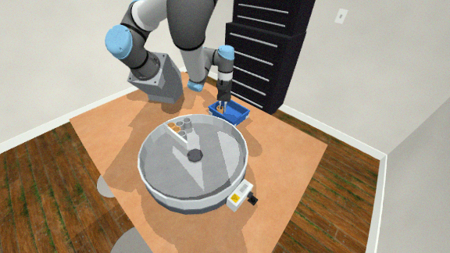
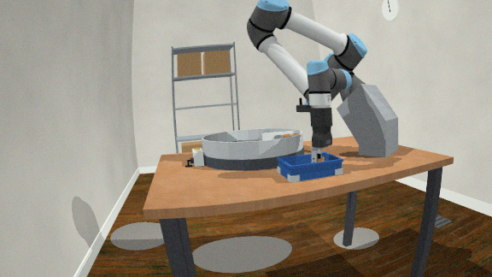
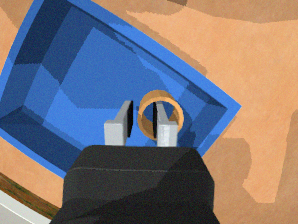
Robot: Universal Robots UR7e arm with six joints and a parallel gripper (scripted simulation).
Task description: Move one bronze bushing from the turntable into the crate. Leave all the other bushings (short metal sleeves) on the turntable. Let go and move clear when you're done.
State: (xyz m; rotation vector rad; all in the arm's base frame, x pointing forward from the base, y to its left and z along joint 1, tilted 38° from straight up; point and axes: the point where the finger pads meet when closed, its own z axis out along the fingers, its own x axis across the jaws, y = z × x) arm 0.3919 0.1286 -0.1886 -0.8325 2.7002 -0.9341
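My gripper is now 30 mm short of the blue crate, 20 mm to the right of it and 20 mm above it. The rest, counted from my hand: grey round turntable 130 mm ahead, 340 mm to the right, 10 mm above.
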